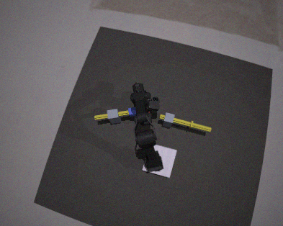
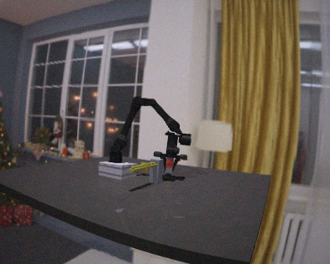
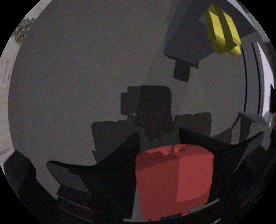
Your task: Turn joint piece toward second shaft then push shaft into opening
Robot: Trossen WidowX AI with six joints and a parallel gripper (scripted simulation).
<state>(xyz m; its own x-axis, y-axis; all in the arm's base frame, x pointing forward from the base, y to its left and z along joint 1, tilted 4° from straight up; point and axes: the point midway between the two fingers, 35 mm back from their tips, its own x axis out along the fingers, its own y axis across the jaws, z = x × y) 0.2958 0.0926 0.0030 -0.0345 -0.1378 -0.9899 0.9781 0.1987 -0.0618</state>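
The red joint piece lies 4 cm above my gripper tip and 2 cm to the left of it.
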